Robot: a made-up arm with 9 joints. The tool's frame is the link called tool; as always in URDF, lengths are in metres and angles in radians. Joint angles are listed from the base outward.
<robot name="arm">
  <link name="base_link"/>
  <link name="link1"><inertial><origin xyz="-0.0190 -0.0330 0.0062"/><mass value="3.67"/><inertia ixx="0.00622" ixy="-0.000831" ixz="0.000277" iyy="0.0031" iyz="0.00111" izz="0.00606"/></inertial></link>
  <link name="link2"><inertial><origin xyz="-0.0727 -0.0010 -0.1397"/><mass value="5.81"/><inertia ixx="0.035" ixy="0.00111" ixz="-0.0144" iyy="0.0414" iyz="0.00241" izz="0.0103"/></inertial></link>
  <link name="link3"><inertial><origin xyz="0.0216 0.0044 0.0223"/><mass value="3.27"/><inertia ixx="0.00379" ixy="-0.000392" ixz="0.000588" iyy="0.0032" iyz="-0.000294" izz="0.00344"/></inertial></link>
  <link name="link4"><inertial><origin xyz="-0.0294 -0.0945 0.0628"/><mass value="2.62"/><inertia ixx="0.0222" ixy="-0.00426" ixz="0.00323" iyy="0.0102" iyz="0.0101" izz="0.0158"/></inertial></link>
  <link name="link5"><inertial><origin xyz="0.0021 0.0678 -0.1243"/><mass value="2.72"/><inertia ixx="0.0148" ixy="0" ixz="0" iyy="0.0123" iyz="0.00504" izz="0.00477"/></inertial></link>
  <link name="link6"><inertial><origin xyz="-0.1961 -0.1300 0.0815"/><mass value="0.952"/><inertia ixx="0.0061" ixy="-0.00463" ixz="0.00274" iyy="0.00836" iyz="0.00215" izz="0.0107"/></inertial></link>
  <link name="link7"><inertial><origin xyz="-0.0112 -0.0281 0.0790"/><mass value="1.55"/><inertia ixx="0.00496" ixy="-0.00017" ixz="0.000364" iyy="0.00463" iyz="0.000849" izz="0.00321"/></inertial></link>
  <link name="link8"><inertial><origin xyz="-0.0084 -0.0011 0.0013"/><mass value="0.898"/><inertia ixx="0.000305" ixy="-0.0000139" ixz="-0.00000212" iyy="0.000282" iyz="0" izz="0.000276"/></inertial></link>
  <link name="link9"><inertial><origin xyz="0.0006 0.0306 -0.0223"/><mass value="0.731"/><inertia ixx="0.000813" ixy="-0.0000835" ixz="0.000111" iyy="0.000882" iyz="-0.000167" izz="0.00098"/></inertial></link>
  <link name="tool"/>
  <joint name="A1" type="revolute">
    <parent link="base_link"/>
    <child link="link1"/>
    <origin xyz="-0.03 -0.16 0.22"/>
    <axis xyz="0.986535 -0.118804 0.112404"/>
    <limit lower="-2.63" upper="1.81"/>
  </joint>
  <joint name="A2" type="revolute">
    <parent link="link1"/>
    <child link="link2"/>
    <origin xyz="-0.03 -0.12 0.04"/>
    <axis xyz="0 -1 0"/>
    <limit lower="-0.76" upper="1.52"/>
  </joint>
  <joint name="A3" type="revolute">
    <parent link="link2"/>
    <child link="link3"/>
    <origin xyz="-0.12 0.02 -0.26"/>
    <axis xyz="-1 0 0"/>
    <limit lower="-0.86" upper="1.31"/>
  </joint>
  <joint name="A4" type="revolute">
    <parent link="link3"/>
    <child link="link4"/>
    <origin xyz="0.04 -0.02 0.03"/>
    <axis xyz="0 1 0"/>
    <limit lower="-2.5" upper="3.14"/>
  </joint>
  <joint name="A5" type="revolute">
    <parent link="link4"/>
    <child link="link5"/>
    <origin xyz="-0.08 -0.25 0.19"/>
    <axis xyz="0 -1 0"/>
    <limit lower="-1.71" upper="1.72"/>
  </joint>
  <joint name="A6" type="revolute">
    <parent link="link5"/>
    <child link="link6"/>
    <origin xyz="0 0.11 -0.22"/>
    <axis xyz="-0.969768 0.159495 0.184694"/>
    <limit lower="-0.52" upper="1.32"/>
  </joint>
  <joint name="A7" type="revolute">
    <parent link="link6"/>
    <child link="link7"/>
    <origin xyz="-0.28 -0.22 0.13"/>
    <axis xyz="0 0 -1"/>
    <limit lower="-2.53" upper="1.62"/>
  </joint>
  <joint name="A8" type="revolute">
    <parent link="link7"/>
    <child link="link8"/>
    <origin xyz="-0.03 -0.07 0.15"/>
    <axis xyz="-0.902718 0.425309 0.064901"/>
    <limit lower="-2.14" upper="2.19"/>
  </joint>
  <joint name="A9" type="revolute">
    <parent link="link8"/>
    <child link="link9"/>
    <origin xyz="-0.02 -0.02 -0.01"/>
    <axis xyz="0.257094 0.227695 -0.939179"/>
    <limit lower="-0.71" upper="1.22"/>
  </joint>
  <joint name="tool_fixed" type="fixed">
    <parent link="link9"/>
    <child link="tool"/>
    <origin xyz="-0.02 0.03 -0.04"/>
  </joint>
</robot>
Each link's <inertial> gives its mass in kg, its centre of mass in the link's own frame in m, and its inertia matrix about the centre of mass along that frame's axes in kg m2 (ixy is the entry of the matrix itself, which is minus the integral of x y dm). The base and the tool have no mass. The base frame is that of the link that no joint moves.
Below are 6 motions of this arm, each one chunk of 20 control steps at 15 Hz.
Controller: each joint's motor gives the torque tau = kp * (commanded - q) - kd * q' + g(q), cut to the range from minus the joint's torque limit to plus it. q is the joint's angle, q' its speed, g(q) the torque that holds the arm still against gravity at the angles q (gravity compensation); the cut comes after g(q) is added. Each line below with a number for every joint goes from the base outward.
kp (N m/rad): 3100 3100 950 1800 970 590 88 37 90
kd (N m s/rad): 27 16 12 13 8.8 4.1 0.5 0.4 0.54
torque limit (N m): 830 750 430 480 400 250 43 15 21
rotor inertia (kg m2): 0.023 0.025 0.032 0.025 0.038 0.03 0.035 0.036 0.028
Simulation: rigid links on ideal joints. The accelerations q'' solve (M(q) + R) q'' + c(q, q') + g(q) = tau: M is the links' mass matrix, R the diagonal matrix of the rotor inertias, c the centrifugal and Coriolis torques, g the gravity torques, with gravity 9.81 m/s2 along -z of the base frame. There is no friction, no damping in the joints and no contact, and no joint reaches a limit. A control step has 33 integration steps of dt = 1/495 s. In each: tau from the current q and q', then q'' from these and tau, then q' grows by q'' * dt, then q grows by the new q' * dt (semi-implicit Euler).
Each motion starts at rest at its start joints. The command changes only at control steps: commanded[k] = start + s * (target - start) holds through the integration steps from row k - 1 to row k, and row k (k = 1, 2, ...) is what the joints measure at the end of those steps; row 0 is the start. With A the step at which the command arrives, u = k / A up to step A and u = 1 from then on. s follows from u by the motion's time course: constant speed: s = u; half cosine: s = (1 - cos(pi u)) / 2; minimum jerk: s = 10 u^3 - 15 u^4 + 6 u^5; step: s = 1 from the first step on.
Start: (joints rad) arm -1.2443 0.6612 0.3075 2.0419 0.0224 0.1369 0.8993 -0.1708 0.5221
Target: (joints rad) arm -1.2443 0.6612 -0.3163 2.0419 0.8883 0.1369 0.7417 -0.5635 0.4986
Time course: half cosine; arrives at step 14
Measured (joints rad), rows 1 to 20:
1: -1.2436 0.6612 0.2993 2.0417 0.0342 0.1356 0.9022 -0.1768 0.5208
2: -1.2416 0.6614 0.2737 2.0409 0.0690 0.1305 0.8975 -0.1954 0.5188
3: -1.2395 0.6617 0.2330 2.0402 0.1234 0.1254 0.8866 -0.2227 0.5167
4: -1.2382 0.6620 0.1818 2.0402 0.1929 0.1238 0.8766 -0.2557 0.5140
5: -1.2371 0.6627 0.1213 2.0400 0.2760 0.1218 0.8615 -0.2954 0.5112
6: -1.2358 0.6636 0.0537 2.0396 0.3690 0.1191 0.8438 -0.3383 0.5085
7: -1.2350 0.6643 -0.0172 2.0398 0.4656 0.1185 0.8248 -0.3823 0.5059
8: -1.2347 0.6647 -0.0873 2.0402 0.5615 0.1192 0.8057 -0.4263 0.5036
9: -1.2349 0.6648 -0.1530 2.0401 0.6528 0.1194 0.7878 -0.4669 0.5015
10: -1.2355 0.6645 -0.2116 2.0403 0.7342 0.1207 0.7714 -0.5021 0.4999
11: -1.2366 0.6639 -0.2598 2.0408 0.8014 0.1233 0.7576 -0.5313 0.4987
12: -1.2382 0.6631 -0.2947 2.0410 0.8514 0.1261 0.7478 -0.5520 0.4981
13: -1.2401 0.6622 -0.3152 2.0413 0.8815 0.1296 0.7415 -0.5630 0.4981
14: -1.2423 0.6612 -0.3202 2.0418 0.8901 0.1335 0.7389 -0.5646 0.4987
15: -1.2448 0.6612 -0.3157 2.0420 0.8876 0.1380 0.7423 -0.5628 0.4987
16: -1.2456 0.6614 -0.3132 2.0420 0.8869 0.1395 0.7444 -0.5638 0.4984
17: -1.2442 0.6611 -0.3163 2.0418 0.8885 0.1364 0.7412 -0.5640 0.4986
18: -1.2434 0.6611 -0.3186 2.0419 0.8893 0.1350 0.7399 -0.5629 0.4987
19: -1.2443 0.6612 -0.3166 2.0419 0.8883 0.1369 0.7417 -0.5635 0.4986
20: -1.2450 0.6613 -0.3148 2.0419 0.8876 0.1383 0.7430 -0.5639 0.4985

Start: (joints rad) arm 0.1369 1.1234 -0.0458 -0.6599 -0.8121 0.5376 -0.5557 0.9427 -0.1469
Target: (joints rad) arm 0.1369 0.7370 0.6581 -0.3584 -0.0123 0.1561 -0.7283 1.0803 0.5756
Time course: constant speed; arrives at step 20
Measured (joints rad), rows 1 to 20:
1: 0.1391 1.0988 -0.0113 -0.6462 -0.7688 0.5020 -0.5487 0.9473 -0.0939
2: 0.1366 1.0790 0.0338 -0.6274 -0.7307 0.4967 -0.5659 0.9575 -0.0628
3: 0.1359 1.0571 0.0736 -0.6086 -0.6957 0.4827 -0.5840 0.9698 -0.0273
4: 0.1361 1.0397 0.1054 -0.5960 -0.6531 0.4583 -0.5792 0.9740 0.0106
5: 0.1377 1.0234 0.1337 -0.5844 -0.6101 0.4342 -0.5961 0.9762 0.0457
6: 0.1367 1.0030 0.1691 -0.5682 -0.5712 0.4150 -0.5974 0.9841 0.0823
7: 0.1358 0.9824 0.2092 -0.5502 -0.5344 0.4025 -0.6140 0.9944 0.1181
8: 0.1358 0.9630 0.2460 -0.5345 -0.4952 0.3849 -0.6209 1.0016 0.1543
9: 0.1359 0.9452 0.2773 -0.5213 -0.4535 0.3616 -0.6283 1.0066 0.1905
10: 0.1360 0.9268 0.3095 -0.5073 -0.4125 0.3401 -0.6372 1.0122 0.2267
11: 0.1355 0.9068 0.3463 -0.4910 -0.3739 0.3233 -0.6461 1.0200 0.2628
12: 0.1349 0.8869 0.3840 -0.4744 -0.3354 0.3072 -0.6581 1.0284 0.2990
13: 0.1348 0.8680 0.4187 -0.4597 -0.2951 0.2874 -0.6659 1.0350 0.3352
14: 0.1347 0.8495 0.4515 -0.4458 -0.2539 0.2657 -0.6745 1.0406 0.3713
15: 0.1344 0.8302 0.4861 -0.4308 -0.2137 0.2460 -0.6835 1.0473 0.4075
16: 0.1339 0.8104 0.5229 -0.4148 -0.1744 0.2288 -0.6941 1.0551 0.4438
17: 0.1336 0.7909 0.5592 -0.3994 -0.1346 0.2105 -0.7041 1.0624 0.4800
18: 0.1335 0.7719 0.5935 -0.3849 -0.0937 0.1900 -0.7127 1.0688 0.5162
19: 0.1333 0.7527 0.6278 -0.3703 -0.0527 0.1695 -0.7216 1.0751 0.5523
20: 0.1330 0.7332 0.6637 -0.3550 -0.0125 0.1506 -0.7314 1.0822 0.5886

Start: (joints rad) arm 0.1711 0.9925 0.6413 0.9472 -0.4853 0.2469 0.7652 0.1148 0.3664
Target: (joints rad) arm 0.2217 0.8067 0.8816 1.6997 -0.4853 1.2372 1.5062 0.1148 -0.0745
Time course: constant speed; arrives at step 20
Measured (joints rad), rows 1 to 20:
1: 0.1746 0.9823 0.6441 0.9857 -0.4836 0.2976 0.8248 0.1154 0.3332
2: 0.1743 0.9657 0.6674 1.0396 -0.5035 0.3778 0.8416 0.1147 0.3160
3: 0.1758 0.9577 0.6893 1.0736 -0.5002 0.4284 0.9036 0.1152 0.2931
4: 0.1800 0.9535 0.6954 1.0997 -0.4865 0.4560 0.9333 0.1147 0.2689
5: 0.1842 0.9418 0.6961 1.1434 -0.4922 0.5071 0.9604 0.1151 0.2494
6: 0.1857 0.9292 0.7129 1.1877 -0.5006 0.5697 0.9956 0.1143 0.2271
7: 0.1868 0.9220 0.7331 1.2185 -0.4935 0.6159 1.0476 0.1148 0.2041
8: 0.1901 0.9139 0.7417 1.2535 -0.4899 0.6585 1.0813 0.1158 0.1818
9: 0.1938 0.9024 0.7481 1.2973 -0.4965 0.7109 1.1076 0.1147 0.1610
10: 0.1958 0.8928 0.7627 1.3343 -0.4963 0.7623 1.1488 0.1139 0.1387
11: 0.1975 0.8846 0.7779 1.3676 -0.4915 0.8095 1.1934 0.1154 0.1158
12: 0.2006 0.8745 0.7880 1.4076 -0.4939 0.8589 1.2248 0.1155 0.0943
13: 0.2036 0.8645 0.7983 1.4471 -0.4959 0.9082 1.2579 0.1141 0.0727
14: 0.2056 0.8557 0.8117 1.4821 -0.4931 0.9568 1.3004 0.1146 0.0501
15: 0.2080 0.8459 0.8246 1.5198 -0.4932 1.0069 1.3375 0.1156 0.0281
16: 0.2109 0.8361 0.8356 1.5588 -0.4947 1.0554 1.3706 0.1146 0.0064
17: 0.2134 0.8270 0.8473 1.5954 -0.4935 1.1036 1.4092 0.1144 -0.0158
18: 0.2157 0.8173 0.8602 1.6326 -0.4930 1.1538 1.4476 0.1153 -0.0379
19: 0.2183 0.8076 0.8721 1.6708 -0.4935 1.2023 1.4825 0.1149 -0.0598
20: 0.2209 0.7983 0.8836 1.7079 -0.4930 1.2504 1.5194 0.1145 -0.0819

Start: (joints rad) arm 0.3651 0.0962 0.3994 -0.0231 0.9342 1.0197 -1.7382 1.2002 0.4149
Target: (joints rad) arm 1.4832 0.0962 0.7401 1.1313 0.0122 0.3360 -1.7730 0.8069 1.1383
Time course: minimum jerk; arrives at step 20
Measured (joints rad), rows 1 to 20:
1: 0.3665 0.0961 0.3995 -0.0216 0.9326 1.0190 -1.7382 1.1996 0.4161
2: 0.3756 0.0955 0.4008 -0.0121 0.9232 1.0145 -1.7383 1.1958 0.4232
3: 0.3971 0.0948 0.4052 0.0105 0.9025 1.0027 -1.7379 1.1870 0.4390
4: 0.4339 0.0941 0.4139 0.0491 0.8689 0.9820 -1.7381 1.1729 0.4647
5: 0.4869 0.0935 0.4273 0.1052 0.8220 0.9515 -1.7380 1.1533 0.5009
6: 0.5555 0.0932 0.4454 0.1782 0.7628 0.9118 -1.7377 1.1284 0.5471
7: 0.6382 0.0932 0.4675 0.2664 0.6931 0.8641 -1.7372 1.0989 0.6019
8: 0.7320 0.0933 0.4930 0.3663 0.6156 0.8103 -1.7363 1.0655 0.6635
9: 0.8334 0.0934 0.5210 0.4733 0.5332 0.7525 -1.7355 1.0294 0.7296
10: 0.9383 0.0937 0.5509 0.5825 0.4491 0.6923 -1.7351 0.9921 0.7975
11: 1.0425 0.0941 0.5818 0.6894 0.3661 0.6310 -1.7358 0.9552 0.8645
12: 1.1418 0.0947 0.6126 0.7901 0.2868 0.5707 -1.7381 0.9202 0.9280
13: 1.2326 0.0955 0.6421 0.8815 0.2139 0.5137 -1.7420 0.8887 0.9856
14: 1.3115 0.0964 0.6689 0.9608 0.1502 0.4625 -1.7472 0.8617 1.0353
15: 1.3761 0.0970 0.6920 1.0256 0.0977 0.4191 -1.7532 0.8400 1.0755
16: 1.4250 0.0974 0.7107 1.0745 0.0581 0.3848 -1.7592 0.8240 1.1054
17: 1.4578 0.0974 0.7246 1.1072 0.0315 0.3602 -1.7646 0.8136 1.1250
18: 1.4761 0.0971 0.7337 1.1250 0.0170 0.3448 -1.7690 0.8083 1.1352
19: 1.4828 0.0968 0.7386 1.1312 0.0119 0.3375 -1.7720 0.8068 1.1384
20: 1.4832 0.0964 0.7404 1.1313 0.0119 0.3357 -1.7735 0.8069 1.1382

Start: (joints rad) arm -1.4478 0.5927 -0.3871 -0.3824 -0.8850 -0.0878 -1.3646 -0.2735 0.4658
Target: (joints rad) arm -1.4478 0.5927 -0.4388 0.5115 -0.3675 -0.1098 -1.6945 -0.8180 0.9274
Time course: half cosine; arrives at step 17
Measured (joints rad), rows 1 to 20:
1: -1.4481 0.5934 -0.3887 -0.3748 -0.8803 -0.0880 -1.3683 -0.2792 0.4714
2: -1.4488 0.5943 -0.3916 -0.3518 -0.8670 -0.0878 -1.3785 -0.2962 0.4860
3: -1.4502 0.5945 -0.3934 -0.3139 -0.8465 -0.0865 -1.3935 -0.3220 0.5073
4: -1.4521 0.5945 -0.3949 -0.2624 -0.8190 -0.0843 -1.4135 -0.3548 0.5352
5: -1.4533 0.5949 -0.3979 -0.2001 -0.7846 -0.0831 -1.4374 -0.3946 0.5687
6: -1.4537 0.5956 -0.4029 -0.1293 -0.7441 -0.0836 -1.4638 -0.4393 0.6063
7: -1.4535 0.5964 -0.4089 -0.0520 -0.6995 -0.0847 -1.4925 -0.4871 0.6471
8: -1.4535 0.5969 -0.4142 0.0296 -0.6528 -0.0854 -1.5226 -0.5373 0.6895
9: -1.4537 0.5971 -0.4185 0.1129 -0.6055 -0.0858 -1.5533 -0.5882 0.7323
10: -1.4535 0.5971 -0.4227 0.1943 -0.5589 -0.0869 -1.5833 -0.6375 0.7738
11: -1.4527 0.5972 -0.4274 0.2708 -0.5141 -0.0895 -1.6111 -0.6834 0.8126
12: -1.4516 0.5970 -0.4321 0.3402 -0.4729 -0.0928 -1.6360 -0.7244 0.8475
13: -1.4507 0.5966 -0.4356 0.4002 -0.4371 -0.0961 -1.6574 -0.7595 0.8773
14: -1.4501 0.5958 -0.4375 0.4490 -0.4081 -0.0991 -1.6748 -0.7875 0.9009
15: -1.4496 0.5949 -0.4383 0.4847 -0.3865 -0.1021 -1.6872 -0.8073 0.9175
16: -1.4489 0.5939 -0.4388 0.5059 -0.3729 -0.1055 -1.6939 -0.8180 0.9267
17: -1.4482 0.5929 -0.4387 0.5119 -0.3678 -0.1089 -1.6949 -0.8194 0.9279
18: -1.4475 0.5926 -0.4389 0.5111 -0.3672 -0.1106 -1.6941 -0.8172 0.9271
19: -1.4475 0.5929 -0.4396 0.5114 -0.3672 -0.1102 -1.6943 -0.8177 0.9275
20: -1.4478 0.5927 -0.4390 0.5116 -0.3675 -0.1097 -1.6944 -0.8184 0.9274

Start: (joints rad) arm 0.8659 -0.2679 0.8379 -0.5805 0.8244 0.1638 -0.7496 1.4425 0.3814
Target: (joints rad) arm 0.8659 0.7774 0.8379 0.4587 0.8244 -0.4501 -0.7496 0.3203 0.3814
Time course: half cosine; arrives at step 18
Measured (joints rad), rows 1 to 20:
1: 0.8670 -0.2590 0.8390 -0.5729 0.8262 0.1612 -0.7523 1.4318 0.3816
2: 0.8691 -0.2338 0.8401 -0.5501 0.8293 0.1511 -0.7543 1.3995 0.3816
3: 0.8713 -0.1943 0.8403 -0.5126 0.8322 0.1309 -0.7544 1.3516 0.3814
4: 0.8737 -0.1413 0.8408 -0.4612 0.8349 0.1026 -0.7557 1.2915 0.3814
5: 0.8761 -0.0766 0.8412 -0.3976 0.8366 0.0675 -0.7563 1.2179 0.3813
6: 0.8787 -0.0020 0.8411 -0.3239 0.8379 0.0251 -0.7564 1.1342 0.3814
7: 0.8811 0.0806 0.8404 -0.2423 0.8385 -0.0233 -0.7555 1.0431 0.3814
8: 0.8827 0.1689 0.8397 -0.1550 0.8382 -0.0756 -0.7546 0.9467 0.3816
9: 0.8830 0.2606 0.8391 -0.0647 0.8375 -0.1303 -0.7536 0.8484 0.3818
10: 0.8822 0.3529 0.8385 0.0259 0.8366 -0.1856 -0.7521 0.7511 0.3819
11: 0.8806 0.4427 0.8378 0.1138 0.8355 -0.2397 -0.7504 0.6574 0.3820
12: 0.8786 0.5265 0.8373 0.1963 0.8343 -0.2906 -0.7489 0.5705 0.3820
13: 0.8766 0.6016 0.8371 0.2710 0.8329 -0.3365 -0.7478 0.4932 0.3819
14: 0.8745 0.6656 0.8370 0.3355 0.8314 -0.3760 -0.7473 0.4277 0.3818
15: 0.8724 0.7165 0.8370 0.3878 0.8299 -0.4080 -0.7471 0.3760 0.3817
16: 0.8703 0.7529 0.8369 0.4265 0.8285 -0.4315 -0.7474 0.3399 0.3815
17: 0.8681 0.7740 0.8368 0.4503 0.8270 -0.4455 -0.7478 0.3202 0.3814
18: 0.8659 0.7791 0.8367 0.4587 0.8256 -0.4500 -0.7484 0.3177 0.3812
19: 0.8654 0.7774 0.8378 0.4589 0.8242 -0.4493 -0.7502 0.3219 0.3814
20: 0.8659 0.7772 0.8389 0.4589 0.8238 -0.4491 -0.7501 0.3206 0.3815

